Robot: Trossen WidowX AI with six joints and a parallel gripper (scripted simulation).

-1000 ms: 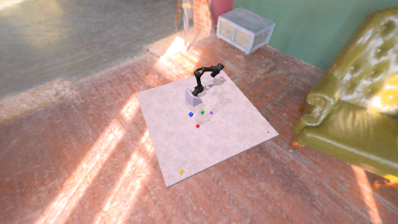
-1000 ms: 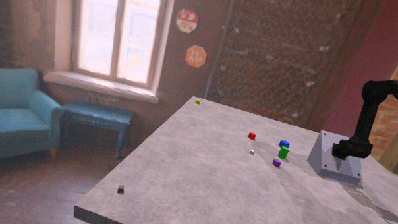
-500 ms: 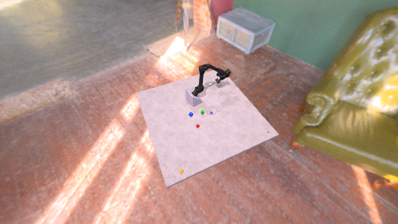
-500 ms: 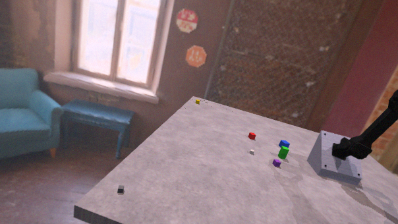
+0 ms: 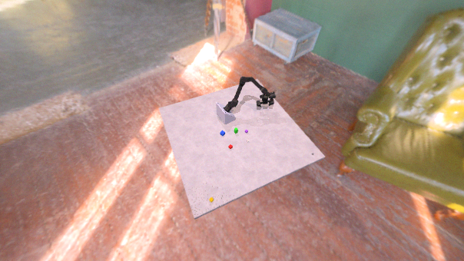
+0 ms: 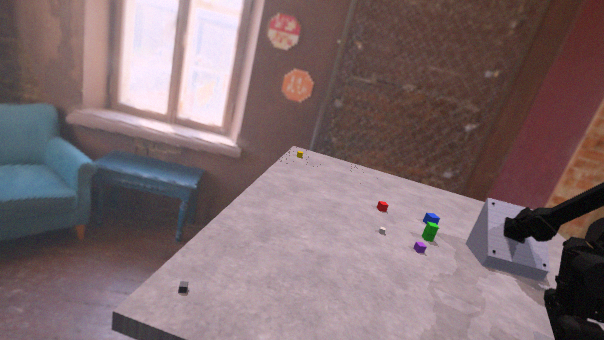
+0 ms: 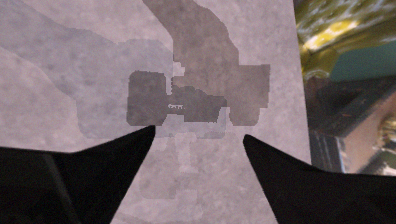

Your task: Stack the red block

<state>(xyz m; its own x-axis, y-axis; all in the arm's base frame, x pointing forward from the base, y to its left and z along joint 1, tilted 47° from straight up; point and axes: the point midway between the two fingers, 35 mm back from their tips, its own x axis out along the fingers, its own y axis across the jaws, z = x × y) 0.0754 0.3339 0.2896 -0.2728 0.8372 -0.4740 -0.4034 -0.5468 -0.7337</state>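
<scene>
My gripper tip is 39 cm to the left of the small white cube, 32 cm short of it and 4 cm above it. The rest, counted from my gripper tip: red block (58 cm to the right, 31 cm ahead, 3 cm below); then blue block (58 cm to the right, 12 cm ahead, 3 cm below); then purple block (34 cm to the right, 20 cm ahead, 4 cm below).
</scene>
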